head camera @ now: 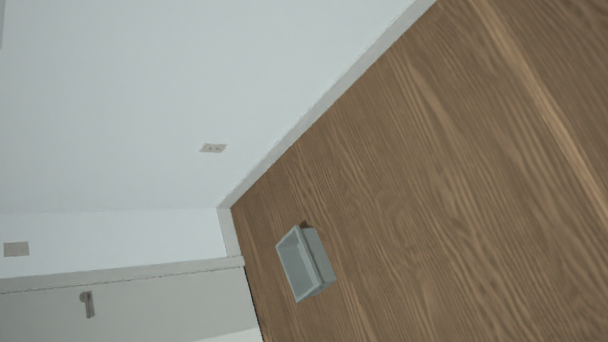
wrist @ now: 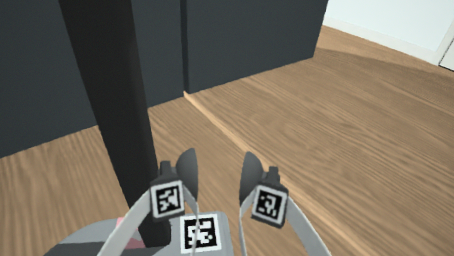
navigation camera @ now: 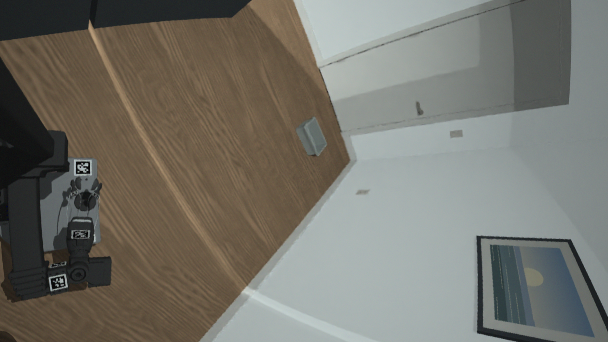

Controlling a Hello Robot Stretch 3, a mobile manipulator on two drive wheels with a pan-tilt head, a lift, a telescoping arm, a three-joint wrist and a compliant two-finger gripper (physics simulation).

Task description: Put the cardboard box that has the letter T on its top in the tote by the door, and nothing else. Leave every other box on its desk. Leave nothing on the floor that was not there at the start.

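Places are measured from the robot's base along level axes (x right, y back, z down), in millimetres.
Pixels of known places: gripper, fingertip midpoint: (wrist: 219, 168) (navigation camera: 87, 178); robot's base, origin of the base link: (navigation camera: 84, 199).
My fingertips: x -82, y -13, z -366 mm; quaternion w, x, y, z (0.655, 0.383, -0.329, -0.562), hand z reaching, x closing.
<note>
Ahead of a thing's pixels: the offset from my fingertips to its middle. "spot": to the spot under its first point.
The grey tote @(dx -340, dy -1587, dz +306 mm) (head camera: 319, 256) (navigation camera: 304, 138) stands on the wooden floor near the room corner and the door (head camera: 165, 300) (navigation camera: 450, 65). The part of its inside that shows holds no box. My gripper (navigation camera: 85, 194) (wrist: 219, 168) is open, its two fingertips apart with nothing between them. It is over my own base (navigation camera: 55, 200), well away from the tote. The box with the letter T does not show in these views, nor do other boxes.
Dark panels @(spot: dx -883, dy -244, dz +223 mm) (navigation camera: 160, 7) (wrist: 250, 40) rise from the floor on the side away from the tote. My black mast (wrist: 112, 100) stands beside the gripper. A white wall (head camera: 125, 100) (navigation camera: 415, 200) with a framed picture (navigation camera: 545, 290) meets the door wall at the corner.
</note>
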